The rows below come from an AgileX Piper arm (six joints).
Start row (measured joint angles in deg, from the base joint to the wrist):
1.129 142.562 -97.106 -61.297 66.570 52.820
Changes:
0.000 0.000 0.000 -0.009 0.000 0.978
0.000 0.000 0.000 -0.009 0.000 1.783
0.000 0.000 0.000 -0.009 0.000 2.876
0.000 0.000 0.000 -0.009 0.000 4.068
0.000 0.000 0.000 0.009 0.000 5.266
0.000 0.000 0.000 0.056 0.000 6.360
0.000 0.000 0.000 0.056 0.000 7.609
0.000 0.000 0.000 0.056 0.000 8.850
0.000 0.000 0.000 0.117 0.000 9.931
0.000 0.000 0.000 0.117 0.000 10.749
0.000 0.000 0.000 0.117 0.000 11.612
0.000 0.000 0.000 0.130 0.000 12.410
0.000 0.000 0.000 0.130 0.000 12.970
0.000 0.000 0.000 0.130 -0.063 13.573
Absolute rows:
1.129 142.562 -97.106 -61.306 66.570 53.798
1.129 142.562 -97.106 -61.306 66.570 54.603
1.129 142.562 -97.106 -61.306 66.570 55.696
1.129 142.562 -97.106 -61.306 66.570 56.888
1.129 142.562 -97.106 -61.288 66.570 58.086
1.129 142.562 -97.106 -61.241 66.570 59.180
1.129 142.562 -97.106 -61.241 66.570 60.429
1.129 142.562 -97.106 -61.241 66.570 61.670
1.129 142.562 -97.106 -61.180 66.570 62.751
1.129 142.562 -97.106 -61.180 66.570 63.569
1.129 142.562 -97.106 -61.180 66.570 64.432
1.129 142.562 -97.106 -61.167 66.570 65.230
1.129 142.562 -97.106 -61.167 66.570 65.790
1.129 142.562 -97.106 -61.167 66.507 66.393

